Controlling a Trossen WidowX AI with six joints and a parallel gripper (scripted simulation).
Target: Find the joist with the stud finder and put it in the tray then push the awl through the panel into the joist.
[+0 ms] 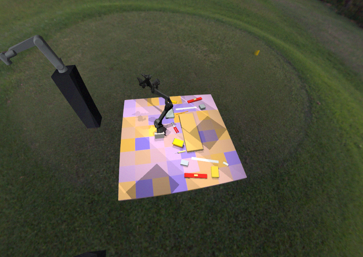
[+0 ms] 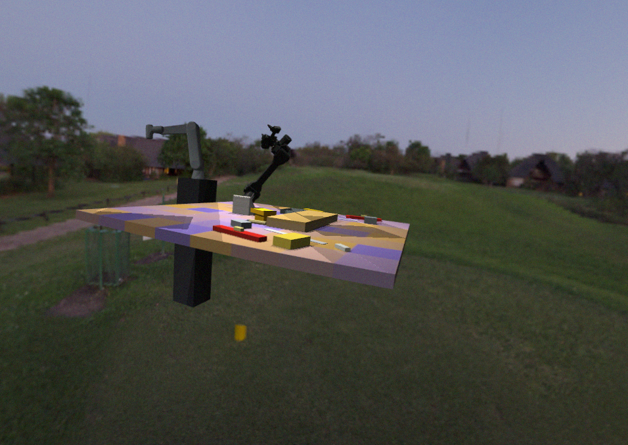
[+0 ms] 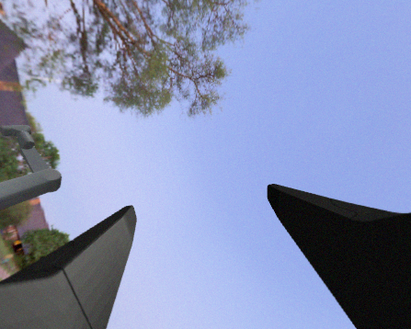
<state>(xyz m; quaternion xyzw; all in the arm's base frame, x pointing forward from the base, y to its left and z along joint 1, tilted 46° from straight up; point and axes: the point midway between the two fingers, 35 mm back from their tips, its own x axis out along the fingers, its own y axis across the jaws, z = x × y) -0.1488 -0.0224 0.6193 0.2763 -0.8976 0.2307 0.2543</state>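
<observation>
My gripper tip is 570 mm to the left of the yellow stud finder, 520 mm above it and 340 mm short of it. Round my gripper tip: grey block: 810 mm to the right, 520 mm below, 380 mm ahead; then awl: 680 mm to the right, 530 mm below, 350 mm ahead; then grey tray: 520 mm below, 320 mm ahead, 110 mm to the right.
</observation>
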